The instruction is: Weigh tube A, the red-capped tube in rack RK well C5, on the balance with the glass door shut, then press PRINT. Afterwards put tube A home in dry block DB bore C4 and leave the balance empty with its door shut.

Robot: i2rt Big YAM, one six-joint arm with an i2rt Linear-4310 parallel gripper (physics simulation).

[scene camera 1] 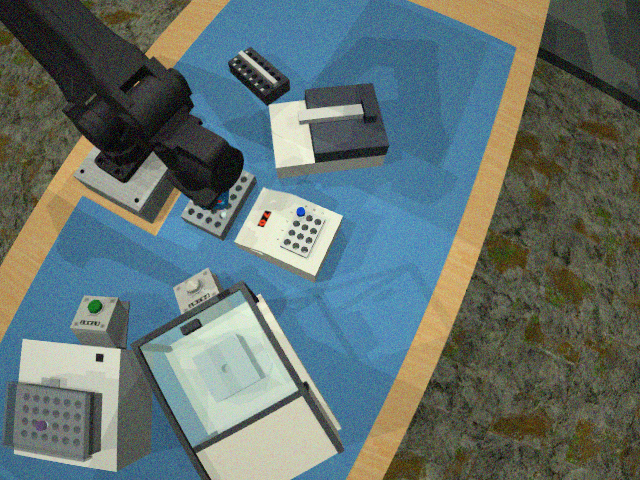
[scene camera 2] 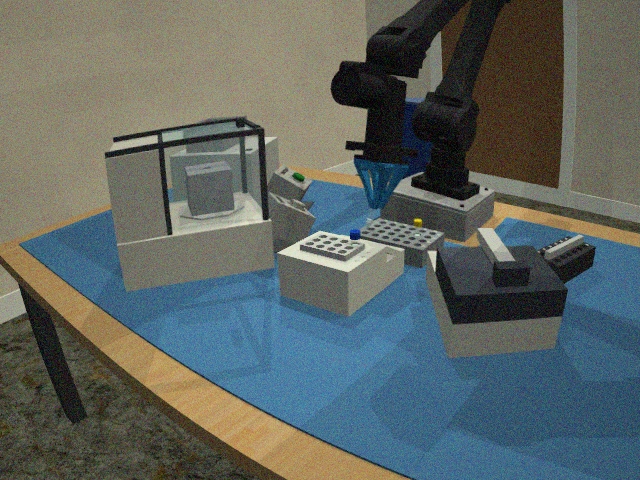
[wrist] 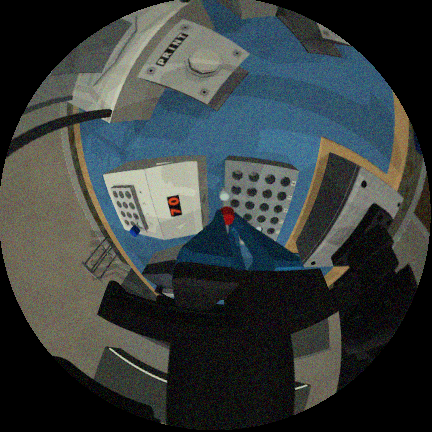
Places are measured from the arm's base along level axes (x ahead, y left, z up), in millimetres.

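Pixels of known places: gripper, fingertip midpoint: point(scene camera 1: 222, 204) point(scene camera 2: 376, 208) point(wrist: 224, 216); arm's base at its link origin: point(scene camera 1: 130, 150) point(scene camera 2: 445, 189) point(wrist: 362, 236).
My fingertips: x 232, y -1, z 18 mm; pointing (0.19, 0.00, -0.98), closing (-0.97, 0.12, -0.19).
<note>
Ahead of a thing's pixels: the offset from my fingertips to its top centre.
My gripper point(scene camera 1: 222, 201) point(scene camera 2: 376, 206) point(wrist: 224, 216) is shut on the red-capped tube A @[dy -8, dx +3, dz +12 mm] point(wrist: 227, 216). The tube's pale tip sticks out below the blue fingertips, close over or beside the grey rack RK @[dy +19, dx -37, dz -47 mm] point(scene camera 1: 223, 235) point(scene camera 2: 431, 254) point(wrist: 260, 165); its exact height is unclear. The white dry block DB @[dy +26, dx +110, dz -7 mm] point(scene camera 1: 273, 248) point(scene camera 2: 315, 281) point(wrist: 175, 226) has a display reading 70 and a blue-capped tube @[dy +53, dx +120, dz +11 mm] point(scene camera 1: 300, 211) point(scene camera 2: 354, 234) point(wrist: 134, 230). The balance @[dy -206, dx +159, dz +146 mm] point(scene camera 1: 268, 439) point(scene camera 2: 196, 260) holds a pale block inside its glass; I cannot tell whether its door is shut. The PRINT button @[dy -139, dx +34, dz -2 mm] point(scene camera 1: 193, 285) point(wrist: 204, 64) stands beside it.
A yellow-capped tube @[dy +47, dx -49, dz -22 mm] point(scene camera 2: 417, 222) stands in the rack. A dark-lidded device @[dy +230, dx +63, dz +25 mm] point(scene camera 1: 348, 129) point(scene camera 2: 501, 294) and a small black rack @[dy +289, dx -134, dz -29 mm] point(scene camera 1: 258, 75) point(scene camera 2: 571, 258) are beyond it. A green button @[dy -265, dx -97, dz -2 mm] point(scene camera 1: 95, 306) point(scene camera 2: 298, 176) and a white machine @[dy -362, dx -40, dz +113 mm] point(scene camera 1: 67, 356) stand near the balance.
</note>
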